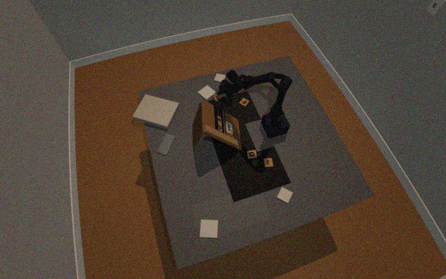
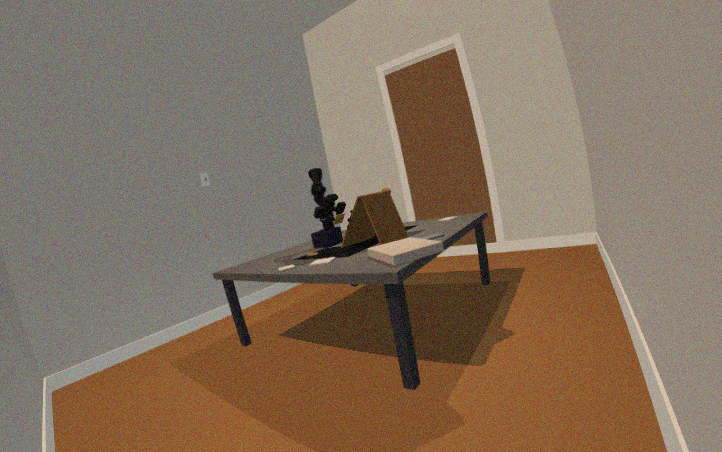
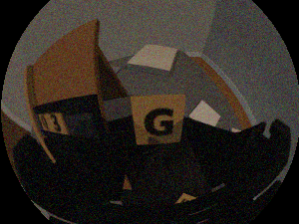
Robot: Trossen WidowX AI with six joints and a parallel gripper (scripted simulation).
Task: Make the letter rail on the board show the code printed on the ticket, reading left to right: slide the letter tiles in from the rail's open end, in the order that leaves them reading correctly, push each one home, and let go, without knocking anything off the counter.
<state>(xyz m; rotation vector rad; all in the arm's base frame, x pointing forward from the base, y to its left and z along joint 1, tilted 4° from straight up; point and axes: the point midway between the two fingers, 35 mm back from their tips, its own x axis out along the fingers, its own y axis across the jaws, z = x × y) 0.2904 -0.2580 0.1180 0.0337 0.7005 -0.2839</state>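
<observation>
Now: gripper tip 190 mm to the right of the white ticket, 80 mm above it and 10 mm past it. Also, from my gripper tip: black mat 270 mm to the left, 170 mm below, 110 mm behind; then grey slab 410 mm ahead, 170 mm below, 120 mm to the left; then letter tile 220 mm behind, 170 mm below, 20 mm to the right.
</observation>
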